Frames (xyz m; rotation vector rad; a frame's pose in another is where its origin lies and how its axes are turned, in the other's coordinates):
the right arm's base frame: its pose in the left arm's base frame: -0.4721 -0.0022 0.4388 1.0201 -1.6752 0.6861
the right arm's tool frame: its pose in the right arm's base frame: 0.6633 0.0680 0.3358 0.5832 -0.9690 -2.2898
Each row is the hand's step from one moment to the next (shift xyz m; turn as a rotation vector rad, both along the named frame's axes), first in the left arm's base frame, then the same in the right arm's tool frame.
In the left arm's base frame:
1: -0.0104 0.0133 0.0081 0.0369 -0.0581 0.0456
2: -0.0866 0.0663 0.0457 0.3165 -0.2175 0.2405
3: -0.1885 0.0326 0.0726 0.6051 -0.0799 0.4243
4: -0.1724 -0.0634 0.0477 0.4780 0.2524 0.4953
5: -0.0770 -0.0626 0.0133 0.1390 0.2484 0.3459
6: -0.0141 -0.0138 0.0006 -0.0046 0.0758 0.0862
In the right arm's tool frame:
1: -0.0126 -0.0138 -0.0007 -0.0053 0.0643 -0.0516
2: -0.0922 -0.0724 0.0154 0.0669 0.2638 -0.3623
3: -0.1875 -0.0484 0.0662 0.1654 0.1688 -0.7048
4: -0.1629 0.0472 0.0852 0.0373 -0.1705 -0.7121
5: -0.0688 0.0546 0.0479 -0.1162 -0.2115 -0.3774
6: -0.0115 0.0122 0.0104 -0.0576 -0.0707 -0.0698

